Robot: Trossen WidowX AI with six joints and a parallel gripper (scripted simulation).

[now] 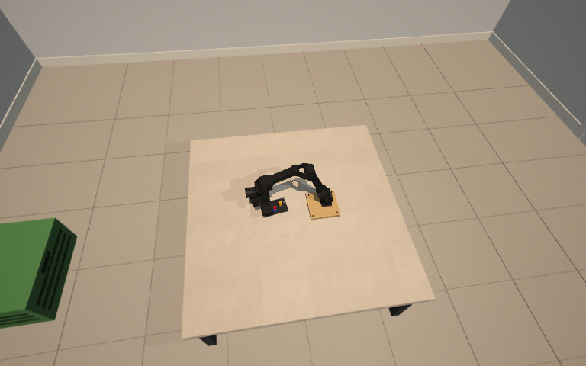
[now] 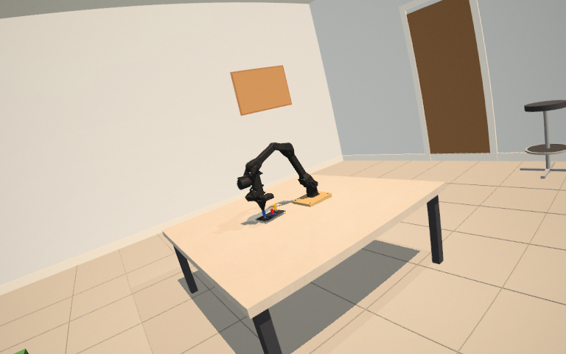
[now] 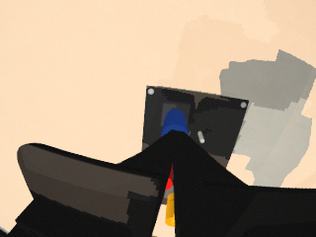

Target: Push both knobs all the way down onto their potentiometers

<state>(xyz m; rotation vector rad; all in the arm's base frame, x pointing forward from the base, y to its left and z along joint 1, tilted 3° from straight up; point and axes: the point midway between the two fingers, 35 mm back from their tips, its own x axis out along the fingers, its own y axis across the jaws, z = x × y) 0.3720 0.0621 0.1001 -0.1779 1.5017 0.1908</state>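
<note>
The blue knob is 20 mm below my gripper tip. Round my gripper tip: yellow knob: 90 mm behind, 40 mm to the right, 20 mm below.
</note>
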